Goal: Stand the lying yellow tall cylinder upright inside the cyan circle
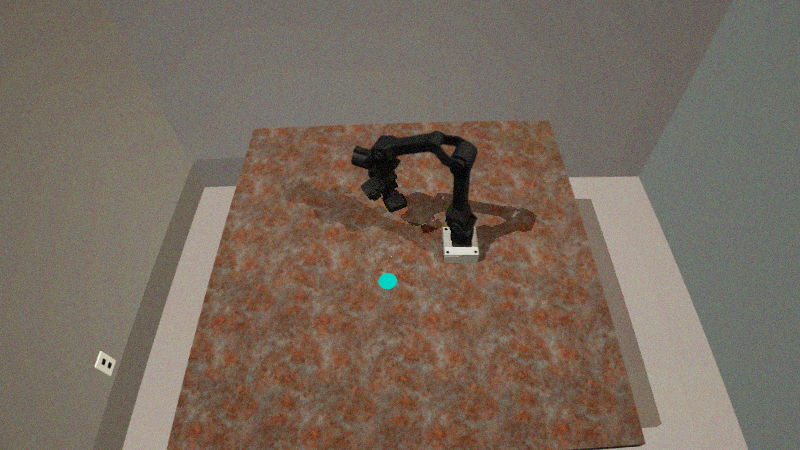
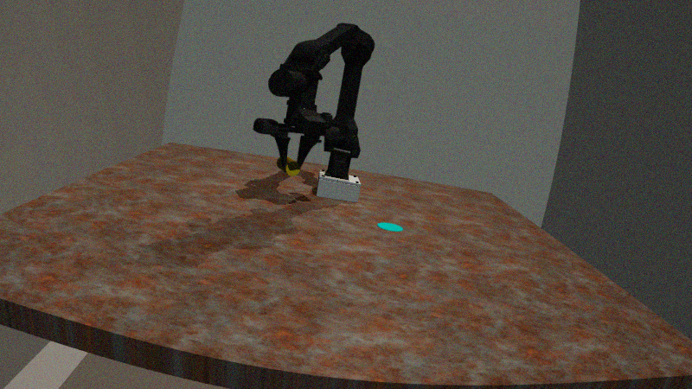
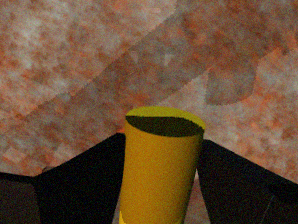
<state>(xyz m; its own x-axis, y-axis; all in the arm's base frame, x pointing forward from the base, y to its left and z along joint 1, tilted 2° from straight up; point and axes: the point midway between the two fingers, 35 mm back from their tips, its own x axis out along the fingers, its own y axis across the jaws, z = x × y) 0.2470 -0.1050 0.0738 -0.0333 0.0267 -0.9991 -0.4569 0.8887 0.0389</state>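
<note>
The cyan circle is 240 mm to the left of my gripper tip, 100 mm below it and 10 mm behind it. From my gripper tip the other things lie so: yellow tall cylinder (20 mm behind, 10 mm to the right).
</note>
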